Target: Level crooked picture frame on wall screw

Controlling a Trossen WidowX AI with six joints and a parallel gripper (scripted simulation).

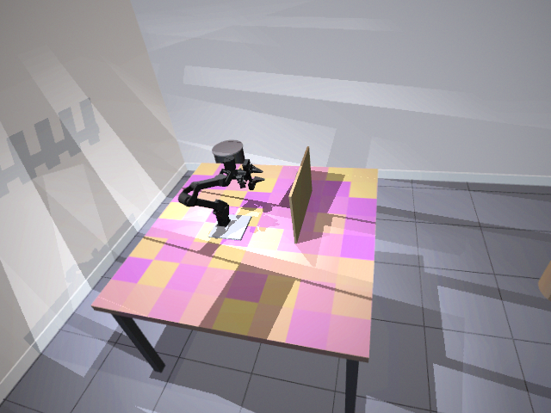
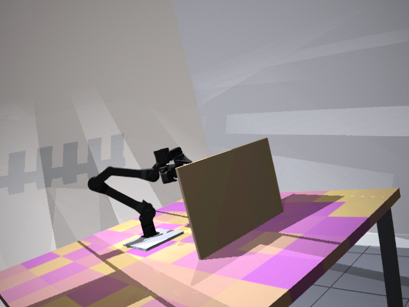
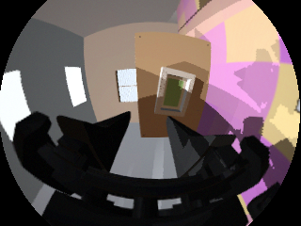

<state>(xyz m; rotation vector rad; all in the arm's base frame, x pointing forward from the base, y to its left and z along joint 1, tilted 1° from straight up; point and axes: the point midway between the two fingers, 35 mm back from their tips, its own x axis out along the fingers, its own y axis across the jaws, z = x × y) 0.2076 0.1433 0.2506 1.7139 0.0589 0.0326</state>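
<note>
Right now my gripper tip is 190 mm short of the picture frame, 10 mm to the right of it and 90 mm above it. Also, from my gripper tip: brown wall panel: 200 mm ahead, 10 mm to the left, 110 mm below.
</note>
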